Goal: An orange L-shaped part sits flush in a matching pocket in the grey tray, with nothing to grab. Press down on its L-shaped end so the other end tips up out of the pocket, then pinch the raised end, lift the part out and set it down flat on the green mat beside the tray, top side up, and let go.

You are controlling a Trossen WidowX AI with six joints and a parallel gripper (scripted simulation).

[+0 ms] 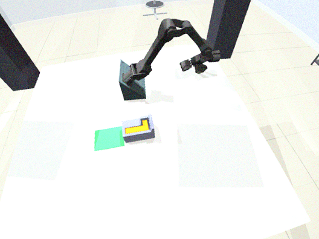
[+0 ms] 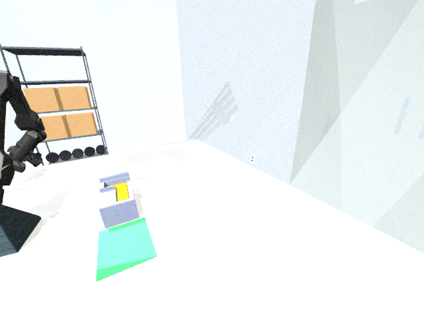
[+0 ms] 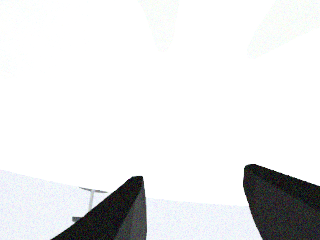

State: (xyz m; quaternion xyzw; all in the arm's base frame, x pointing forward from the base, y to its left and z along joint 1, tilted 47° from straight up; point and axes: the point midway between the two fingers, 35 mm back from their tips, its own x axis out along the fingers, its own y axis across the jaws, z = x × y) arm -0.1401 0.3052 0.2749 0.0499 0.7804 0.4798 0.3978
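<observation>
My gripper tip is now 450 mm short of the orange L-shaped part, 360 mm to the left of it and 10 mm above it. Also, from my gripper tip: green mat (520 mm to the right, 460 mm ahead, 70 mm below).
</observation>
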